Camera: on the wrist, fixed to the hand. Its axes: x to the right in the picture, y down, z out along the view.
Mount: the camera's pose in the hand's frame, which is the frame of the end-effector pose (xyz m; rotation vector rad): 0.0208 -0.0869 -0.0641 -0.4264 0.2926 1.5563
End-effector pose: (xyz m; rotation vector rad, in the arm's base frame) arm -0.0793 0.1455 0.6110 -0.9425 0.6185 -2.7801
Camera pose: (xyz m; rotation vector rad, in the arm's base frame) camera -0.1350 0.2403 0.6133 0.0834 1.2564 -1.3505
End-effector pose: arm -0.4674 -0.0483 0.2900 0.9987 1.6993 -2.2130
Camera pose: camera -0.5025 0.0440 0.3383 1.6585 0.7282 -0.6898
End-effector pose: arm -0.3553 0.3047 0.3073 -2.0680 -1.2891 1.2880
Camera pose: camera -0.3409 0.3752 0.3904 2.4744 -0.3657 -0.7080
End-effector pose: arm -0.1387 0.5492 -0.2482 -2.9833 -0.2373 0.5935
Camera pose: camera -0.1066 0.6345 -0.1866 2.0229 -1.5923 -0.0585
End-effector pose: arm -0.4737 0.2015 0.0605 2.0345 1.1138 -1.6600
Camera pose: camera -0.4898 0.3083 0.0812 1.8625 -0.2285 -0.2975
